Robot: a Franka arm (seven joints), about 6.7 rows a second.
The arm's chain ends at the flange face. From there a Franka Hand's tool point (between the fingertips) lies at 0.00 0.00 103.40 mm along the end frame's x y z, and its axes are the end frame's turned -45 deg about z.
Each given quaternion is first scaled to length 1.
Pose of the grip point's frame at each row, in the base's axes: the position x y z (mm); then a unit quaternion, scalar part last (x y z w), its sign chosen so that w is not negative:
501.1 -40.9 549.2 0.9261 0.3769 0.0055 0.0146
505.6 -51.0 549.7 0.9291 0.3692 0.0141 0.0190
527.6 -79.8 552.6 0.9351 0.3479 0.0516 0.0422
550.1 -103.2 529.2 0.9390 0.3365 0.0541 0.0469
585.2 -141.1 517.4 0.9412 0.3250 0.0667 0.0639
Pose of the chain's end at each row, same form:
498.9 -38.5 652.5 0.9999 -0.0062 0.0107 0.0114
501.4 -48.4 653.0 0.9996 -0.0145 0.0203 0.0122
514.6 -75.4 655.1 0.9971 -0.0364 0.0638 0.0192
536.3 -97.9 631.5 0.9963 -0.0485 0.0679 0.0226
567.9 -133.1 619.0 0.9939 -0.0599 0.0861 0.0335

